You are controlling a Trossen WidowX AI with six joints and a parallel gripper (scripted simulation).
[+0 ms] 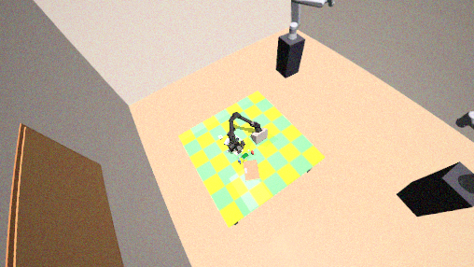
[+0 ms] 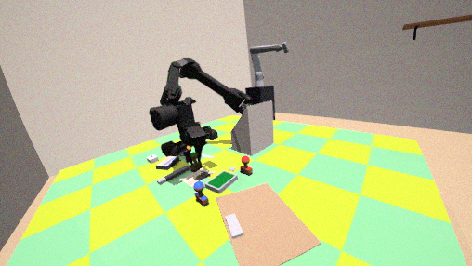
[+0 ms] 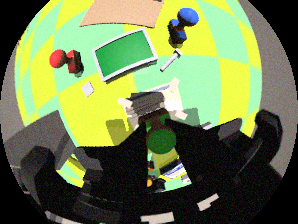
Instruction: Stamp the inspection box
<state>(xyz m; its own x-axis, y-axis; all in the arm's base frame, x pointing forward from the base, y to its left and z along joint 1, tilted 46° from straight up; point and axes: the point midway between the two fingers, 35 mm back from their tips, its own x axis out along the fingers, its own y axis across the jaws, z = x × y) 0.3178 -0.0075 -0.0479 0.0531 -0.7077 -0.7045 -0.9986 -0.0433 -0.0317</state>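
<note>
Now: gripper tip 50 mm above the white card and 10 mm short of it. From my gripper tip the other things lie so: orange-knobbed stamp: 140 mm to the right, 30 mm below, 30 mm behind; green ink pad: 100 mm to the left, 40 mm below, 30 mm behind; long grey bar: 70 mm to the right, 70 mm ahead, 40 mm below.
</note>
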